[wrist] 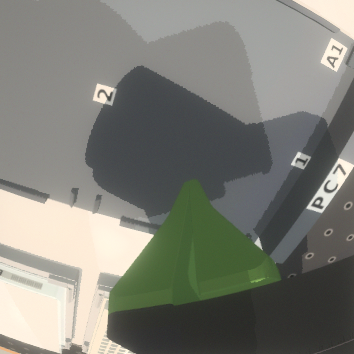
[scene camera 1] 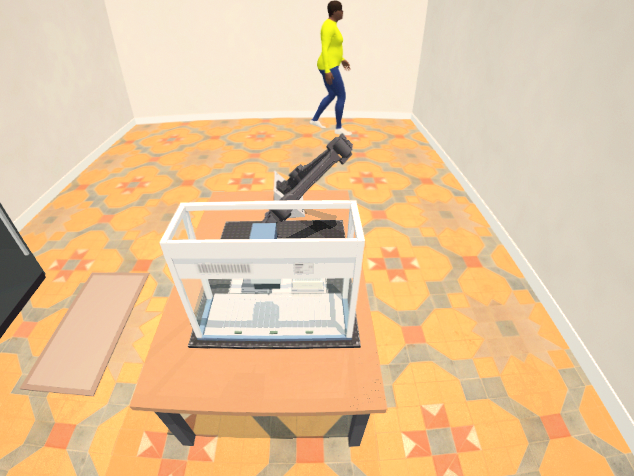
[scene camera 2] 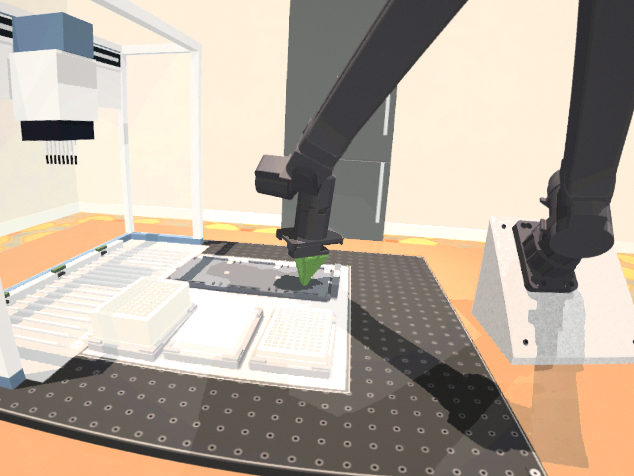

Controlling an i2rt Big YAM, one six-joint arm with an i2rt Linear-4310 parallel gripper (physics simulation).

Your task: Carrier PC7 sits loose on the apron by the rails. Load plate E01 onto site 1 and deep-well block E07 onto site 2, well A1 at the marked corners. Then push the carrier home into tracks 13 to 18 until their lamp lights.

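Places are measured from the arm's base along level axes (x ahead, y left, z up), in millimetres.
Pixels of known places: gripper, between the fingertips: [wrist: 193, 188] [scene camera 2: 303, 284]; arm's base, origin of its link: [scene camera 1: 283, 191] [scene camera 2: 541, 257].
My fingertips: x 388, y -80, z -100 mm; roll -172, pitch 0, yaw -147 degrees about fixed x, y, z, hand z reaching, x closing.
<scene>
For each thing: its top centre in the pictures, then the offset to it from my fingertips. Level surfaces: height alone.
- Carrier PC7, centre of its top: [scene camera 2: 254, 266] dx +97, dy -39, dz +14 mm
- tall cream deep-well block, centre of its top: [scene camera 2: 144, 296] [scene camera 1: 307, 275] dx +216, dy +170, dz +38 mm
- low plate, centre of its top: [wrist: 17, 318] [scene camera 2: 217, 320] dx +110, dy +170, dz +10 mm
- low plate with wells, centre of its top: [scene camera 2: 298, 327] dx -3, dy +175, dz +10 mm
- pipetting head, centre of its top: [scene camera 2: 54, 56] dx +437, dy +26, dz +386 mm
- black perforated board, height of its surface: dz -16 mm
Carrier PC7 [scene camera 2: 225, 274] [wrist: 45, 130] is a flat dark grey plate on the white apron [scene camera 2: 342, 358], beside the rails [scene camera 2: 128, 261]. The wrist view shows its labels 1, 2, A1 and PC7, with no labware on the part in view. My gripper [scene camera 2: 305, 283] [wrist: 193, 188] is shut and empty, its green fingertips together pointing down low over the carrier's near end; contact cannot be told. A tall cream deep-well block [scene camera 2: 140, 312], a low plate [scene camera 2: 217, 330] and a low plate with wells [scene camera 2: 297, 330] stand in a row beside the carrier. Their E labels are unreadable. In scene camera 1 the gripper is hidden.
A white frame [scene camera 2: 196, 143] [scene camera 1: 263, 249] stands around the rails. A pipetting head [scene camera 2: 56, 92] hangs high above their left part. A black perforated board [scene camera 2: 404, 317] lies under the apron. The arm's base is bolted to a grey-white wedge [scene camera 2: 496, 307]. Green lamp pieces [scene camera 2: 58, 268] sit at the rails' far edge.
</scene>
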